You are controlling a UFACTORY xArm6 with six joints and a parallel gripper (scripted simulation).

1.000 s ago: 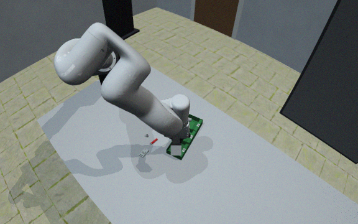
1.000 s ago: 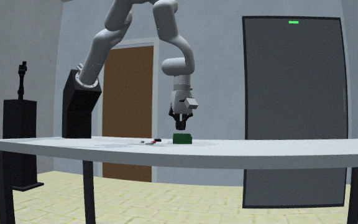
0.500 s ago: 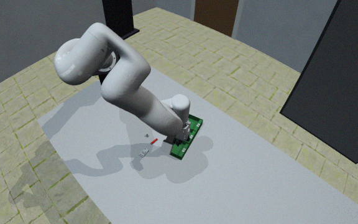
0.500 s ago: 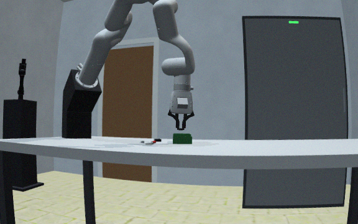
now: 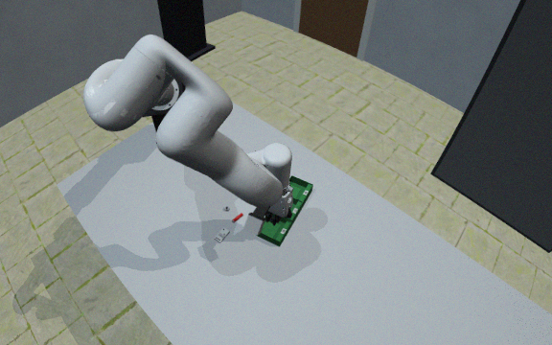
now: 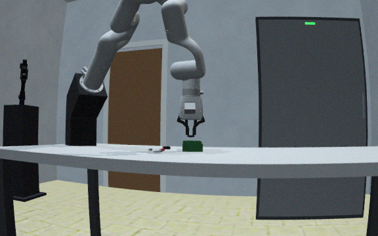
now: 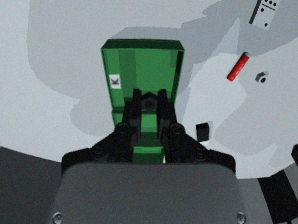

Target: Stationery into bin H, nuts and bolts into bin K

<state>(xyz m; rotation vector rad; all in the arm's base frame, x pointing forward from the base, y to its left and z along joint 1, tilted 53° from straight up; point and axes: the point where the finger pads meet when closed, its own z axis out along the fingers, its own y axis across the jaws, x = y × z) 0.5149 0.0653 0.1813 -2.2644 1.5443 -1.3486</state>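
Now: hand 120 mm past the red stick, 30 mm to the left of it and 80 mm above it. From my hand the other things lie so: black nut 20 mm below; then green three-compartment bin 80 mm to the left, 60 mm below; then white domino 120 mm behind, 110 mm to the right, 80 mm below.
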